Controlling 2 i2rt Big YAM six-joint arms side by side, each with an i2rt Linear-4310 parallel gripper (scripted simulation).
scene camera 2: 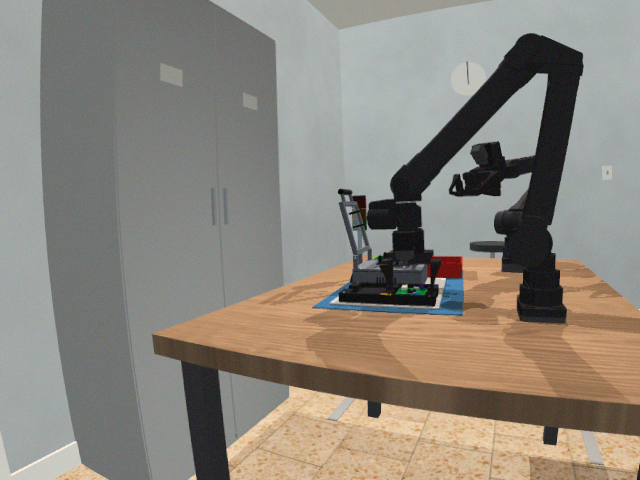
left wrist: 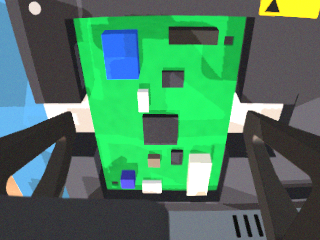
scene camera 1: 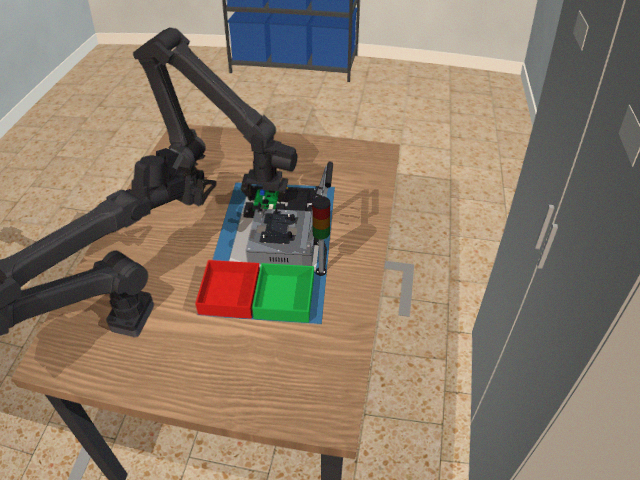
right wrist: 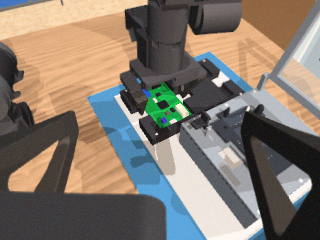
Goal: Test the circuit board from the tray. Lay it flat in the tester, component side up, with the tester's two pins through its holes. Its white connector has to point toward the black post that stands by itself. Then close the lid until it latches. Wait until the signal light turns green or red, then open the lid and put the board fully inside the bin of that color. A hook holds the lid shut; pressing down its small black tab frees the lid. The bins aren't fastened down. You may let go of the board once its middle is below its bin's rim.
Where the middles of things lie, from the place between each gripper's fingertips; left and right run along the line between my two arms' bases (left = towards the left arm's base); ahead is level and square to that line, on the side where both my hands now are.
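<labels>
My left hand [scene camera 1: 265,201] is 1 cm above the green circuit board [left wrist: 160,89]. Counting from my left hand, the green bin [scene camera 1: 287,290] is 37 cm to the right, 12 cm ahead and 1 cm below, and the red bin [scene camera 1: 225,283] is 37 cm to the right, 3 cm behind and 1 cm below. The clear lid [scene camera 2: 351,215] is 16 cm to the right of my left hand, 19 cm ahead of it and 16 cm above it.
As for my right hand [scene camera 2: 464,191], it's 17 cm to the left of the red bin, 9 cm short of it and 25 cm above it. Counting from my right hand, the clear lid is 4 cm to the left, 31 cm ahead and 8 cm below, the green circuit board is 20 cm to the left, 12 cm ahead and 24 cm below, and the green bin is 16 cm to the right, 24 cm ahead and 25 cm below.
</labels>
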